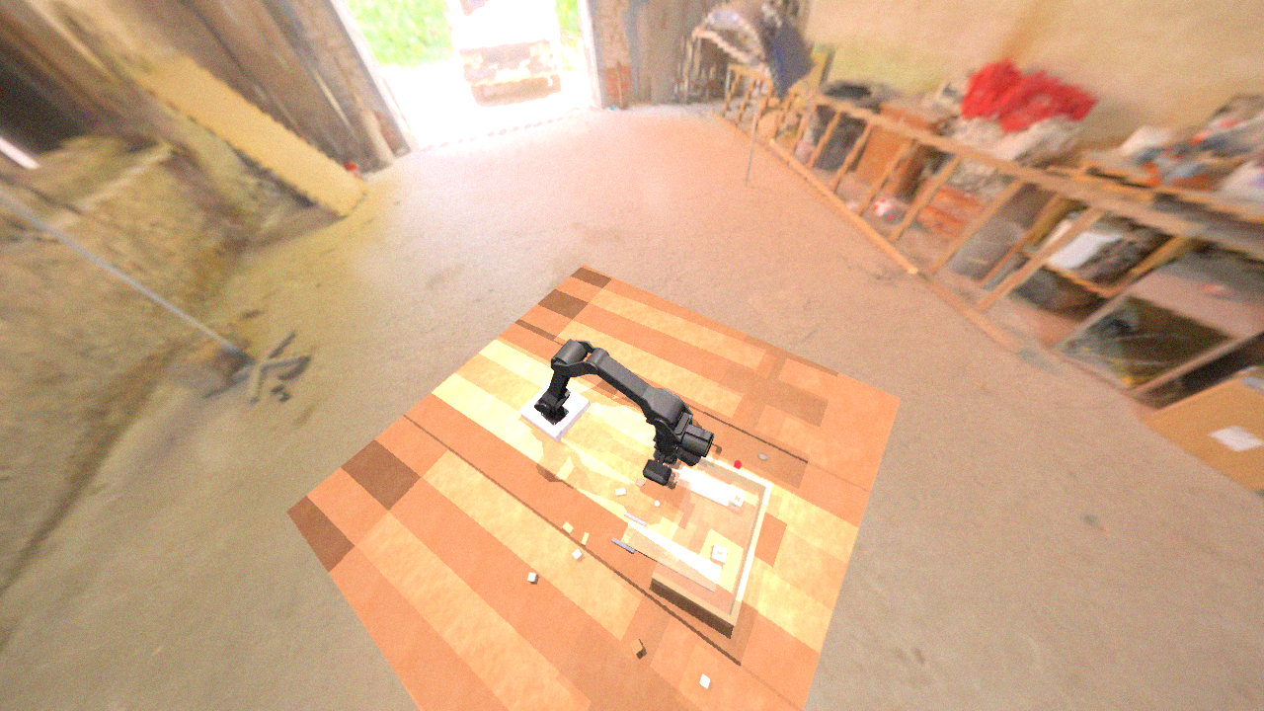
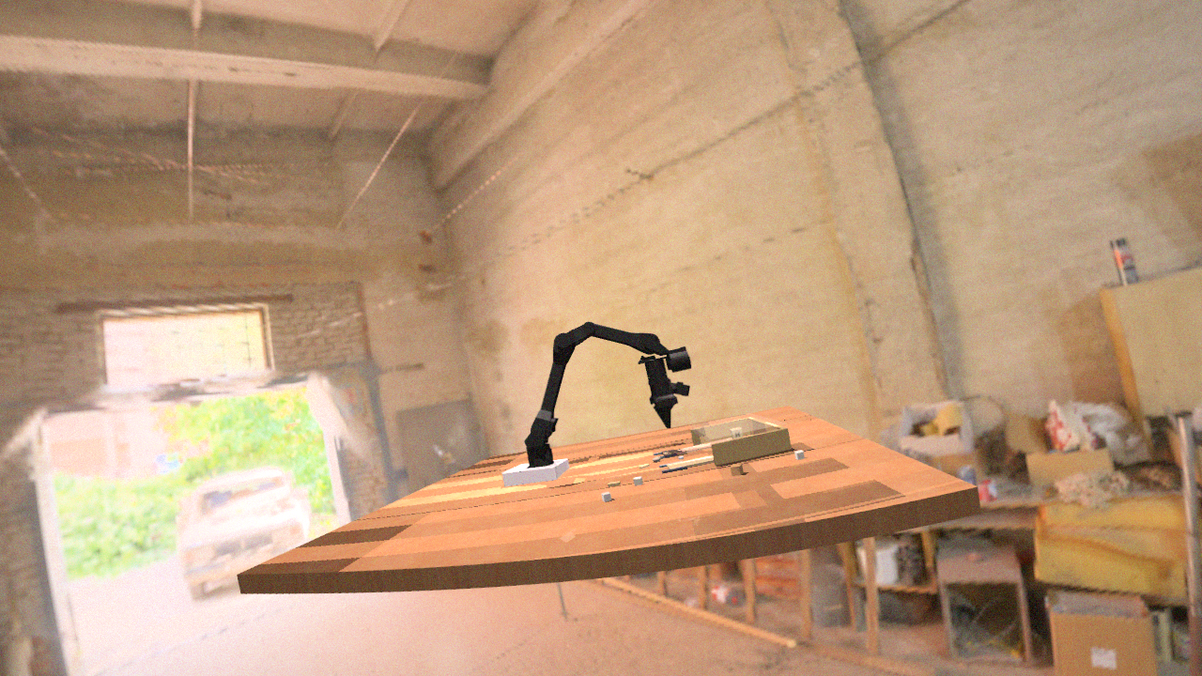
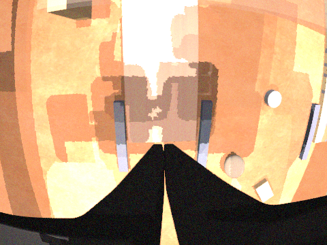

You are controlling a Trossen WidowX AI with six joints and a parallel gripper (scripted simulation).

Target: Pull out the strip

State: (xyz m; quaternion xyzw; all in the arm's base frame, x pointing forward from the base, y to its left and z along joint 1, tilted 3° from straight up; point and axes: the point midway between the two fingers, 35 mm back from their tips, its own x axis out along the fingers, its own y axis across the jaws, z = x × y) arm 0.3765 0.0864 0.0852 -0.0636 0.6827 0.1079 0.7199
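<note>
My gripper tip is now 90 mm short of the strip, 20 mm to the right of it and 70 mm above it. Round my gripper tip: red bit (140 mm ahead, 130 mm to the left, 60 mm below).
</note>
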